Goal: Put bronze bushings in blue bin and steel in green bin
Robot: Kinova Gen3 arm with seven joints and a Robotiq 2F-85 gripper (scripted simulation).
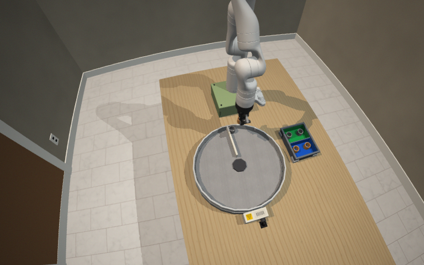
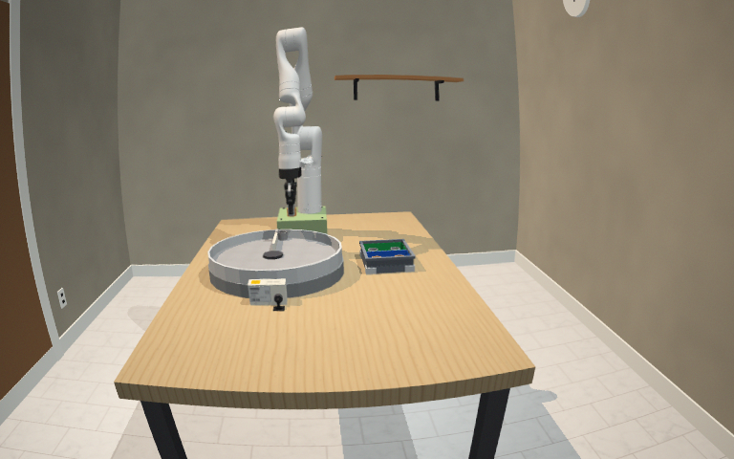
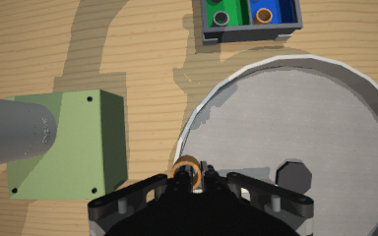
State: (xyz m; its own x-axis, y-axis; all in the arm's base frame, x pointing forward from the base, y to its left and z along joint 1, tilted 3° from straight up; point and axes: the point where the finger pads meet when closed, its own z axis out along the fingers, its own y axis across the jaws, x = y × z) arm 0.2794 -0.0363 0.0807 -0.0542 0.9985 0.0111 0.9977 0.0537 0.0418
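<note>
Now: hand 30 cm to the right of the blue bin, 13 cm above it and 10 cm short of it. Also, from my hand: turntable 17 cm ahead, 10 cm below, 4 cm to the right.
</note>
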